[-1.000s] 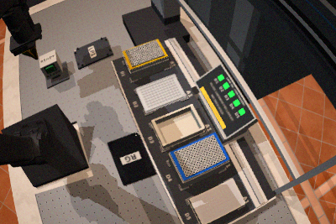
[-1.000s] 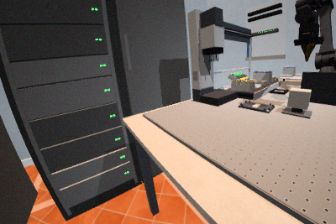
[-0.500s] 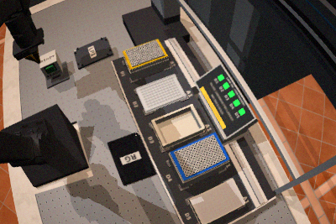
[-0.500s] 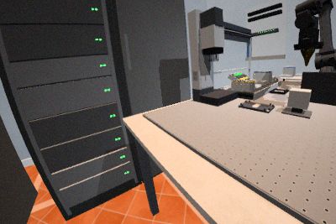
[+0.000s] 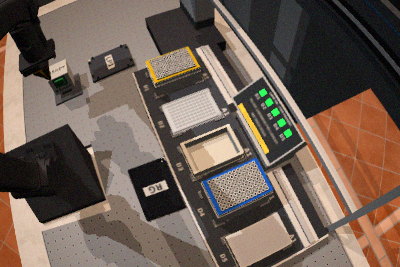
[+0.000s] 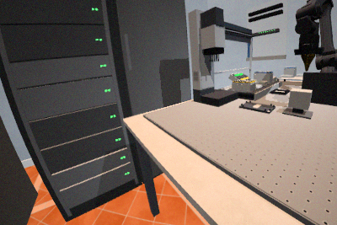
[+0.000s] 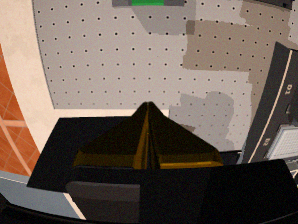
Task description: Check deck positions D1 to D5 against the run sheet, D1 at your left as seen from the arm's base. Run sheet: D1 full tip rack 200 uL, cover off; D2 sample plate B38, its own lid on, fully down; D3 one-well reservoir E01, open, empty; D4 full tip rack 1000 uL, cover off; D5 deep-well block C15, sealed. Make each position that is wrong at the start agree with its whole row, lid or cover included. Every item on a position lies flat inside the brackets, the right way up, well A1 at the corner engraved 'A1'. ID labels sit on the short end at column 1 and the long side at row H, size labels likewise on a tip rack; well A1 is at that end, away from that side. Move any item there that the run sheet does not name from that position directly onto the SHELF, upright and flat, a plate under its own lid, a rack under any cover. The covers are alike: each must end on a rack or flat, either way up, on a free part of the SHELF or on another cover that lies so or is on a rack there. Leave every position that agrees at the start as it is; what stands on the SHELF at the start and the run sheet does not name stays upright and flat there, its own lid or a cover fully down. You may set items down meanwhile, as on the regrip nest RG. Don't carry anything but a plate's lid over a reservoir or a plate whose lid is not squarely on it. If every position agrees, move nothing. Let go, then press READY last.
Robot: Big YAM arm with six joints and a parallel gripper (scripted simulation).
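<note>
The ready button box is 12 cm below my hand, 7 cm to the left of it and 1 cm behind it. Also, from my hand: grey plate holder: 18 cm below, 15 cm ahead, 14 cm to the left; yellow-framed tip rack: 33 cm ahead, 10 cm below, 2 cm to the right; black regrip nest: 30 cm to the right, 19 cm ahead, 18 cm below.
</note>
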